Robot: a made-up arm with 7 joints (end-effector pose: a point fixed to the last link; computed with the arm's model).
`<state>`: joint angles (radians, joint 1 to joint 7).
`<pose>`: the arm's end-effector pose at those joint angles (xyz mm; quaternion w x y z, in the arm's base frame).
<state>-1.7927 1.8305 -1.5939 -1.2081 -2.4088 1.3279 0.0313</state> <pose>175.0 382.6 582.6 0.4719 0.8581 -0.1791 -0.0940</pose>
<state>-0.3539 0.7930 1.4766 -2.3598 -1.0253 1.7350 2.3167</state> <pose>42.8 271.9 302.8 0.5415 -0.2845 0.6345 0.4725</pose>
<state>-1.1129 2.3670 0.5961 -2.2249 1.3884 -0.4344 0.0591</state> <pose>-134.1 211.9 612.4 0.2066 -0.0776 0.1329 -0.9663</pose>
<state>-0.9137 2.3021 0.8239 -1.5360 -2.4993 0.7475 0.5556</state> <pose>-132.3 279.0 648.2 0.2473 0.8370 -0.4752 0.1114</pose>
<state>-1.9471 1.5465 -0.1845 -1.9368 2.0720 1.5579 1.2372</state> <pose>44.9 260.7 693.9 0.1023 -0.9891 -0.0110 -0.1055</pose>
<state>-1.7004 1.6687 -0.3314 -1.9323 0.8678 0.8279 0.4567</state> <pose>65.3 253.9 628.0 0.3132 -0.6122 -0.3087 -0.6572</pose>
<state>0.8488 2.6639 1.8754 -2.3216 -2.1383 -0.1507 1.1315</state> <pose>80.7 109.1 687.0 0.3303 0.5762 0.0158 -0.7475</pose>
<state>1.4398 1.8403 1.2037 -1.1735 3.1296 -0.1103 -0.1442</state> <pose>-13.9 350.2 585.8 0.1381 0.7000 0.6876 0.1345</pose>
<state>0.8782 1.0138 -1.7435 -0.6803 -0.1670 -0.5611 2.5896</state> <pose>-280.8 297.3 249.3 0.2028 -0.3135 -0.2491 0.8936</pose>
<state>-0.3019 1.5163 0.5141 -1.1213 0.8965 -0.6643 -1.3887</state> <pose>53.4 406.9 415.8 0.7395 0.1039 -0.4676 -0.4729</pose>
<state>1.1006 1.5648 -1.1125 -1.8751 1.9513 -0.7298 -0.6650</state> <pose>-202.0 313.4 367.1 0.4880 -0.7652 -0.1488 0.3926</pose>
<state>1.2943 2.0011 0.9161 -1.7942 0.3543 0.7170 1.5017</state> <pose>76.9 284.7 551.0 0.5016 -0.7385 -0.4485 -0.0429</pose>
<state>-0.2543 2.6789 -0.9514 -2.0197 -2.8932 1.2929 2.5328</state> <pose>58.0 288.6 664.2 0.4531 -0.2653 0.5411 -0.6569</pose>
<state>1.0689 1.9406 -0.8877 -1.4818 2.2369 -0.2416 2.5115</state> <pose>-54.4 375.3 442.8 0.3125 0.0340 0.9334 -0.1732</pose>
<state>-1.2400 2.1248 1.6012 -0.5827 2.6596 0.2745 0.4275</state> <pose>-72.9 395.0 488.7 0.6898 0.1983 -0.3747 0.5869</pose>
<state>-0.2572 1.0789 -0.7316 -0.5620 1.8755 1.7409 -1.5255</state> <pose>152.3 403.8 228.7 0.1931 -0.8377 0.4285 0.2781</pose>
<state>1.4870 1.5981 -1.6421 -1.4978 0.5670 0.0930 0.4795</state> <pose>-252.9 309.0 475.9 0.2394 -0.3627 0.3297 0.8381</pose>
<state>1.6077 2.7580 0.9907 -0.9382 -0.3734 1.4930 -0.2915</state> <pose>295.9 190.7 454.3 0.9429 0.3233 -0.0331 0.0729</pose>
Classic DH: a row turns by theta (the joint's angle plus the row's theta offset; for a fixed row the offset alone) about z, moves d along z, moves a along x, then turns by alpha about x. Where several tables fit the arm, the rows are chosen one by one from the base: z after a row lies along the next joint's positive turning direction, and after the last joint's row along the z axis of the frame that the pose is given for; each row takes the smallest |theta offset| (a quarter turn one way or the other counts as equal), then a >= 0, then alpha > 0; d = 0 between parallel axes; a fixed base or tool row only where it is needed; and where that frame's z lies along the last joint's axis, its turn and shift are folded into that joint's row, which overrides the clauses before.
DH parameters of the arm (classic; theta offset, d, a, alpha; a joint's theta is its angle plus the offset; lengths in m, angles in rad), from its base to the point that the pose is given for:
base (fixed): 0 0.4111 -0.0081 -1.2217
joint 1: 1.5708 0.021 0.028 1.5708
joint 2: 1.2217 -0.0247 -0.0243 -1.5708
joint 3: -1.5708 -0.3015 0.0356 -1.5708
joint 4: 0 0.0495 -0.0453 1.5708
joint 5: 0 -0.1029 0.0005 -1.5708
joint 6: 0 -0.0018 0.0021 1.5708
joint 7: 0.7935 0.048 0.004 -1.8844
tool (fixed): 0.6855 0.0012 0 0

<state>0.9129 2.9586 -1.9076 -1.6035 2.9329 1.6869 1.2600</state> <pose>152.0 302.7 677.2 0.0707 -0.4929 0.7696 -0.3998</pose>
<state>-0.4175 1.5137 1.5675 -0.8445 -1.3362 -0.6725 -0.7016</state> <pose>-34.0 420.0 369.4 0.9373 0.2405 -0.2455 -0.0587</pose>
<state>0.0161 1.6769 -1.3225 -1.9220 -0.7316 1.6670 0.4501</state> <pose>16.8 316.0 264.5 0.9920 -0.0933 0.0774 -0.0342</pose>
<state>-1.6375 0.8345 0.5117 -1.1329 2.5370 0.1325 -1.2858</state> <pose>323.2 224.3 518.4 0.4244 0.5226 0.2945 0.6783</pose>
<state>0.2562 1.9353 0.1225 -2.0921 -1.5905 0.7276 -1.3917</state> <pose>78.5 324.4 483.2 0.4716 0.8780 0.0815 0.0054</pose>
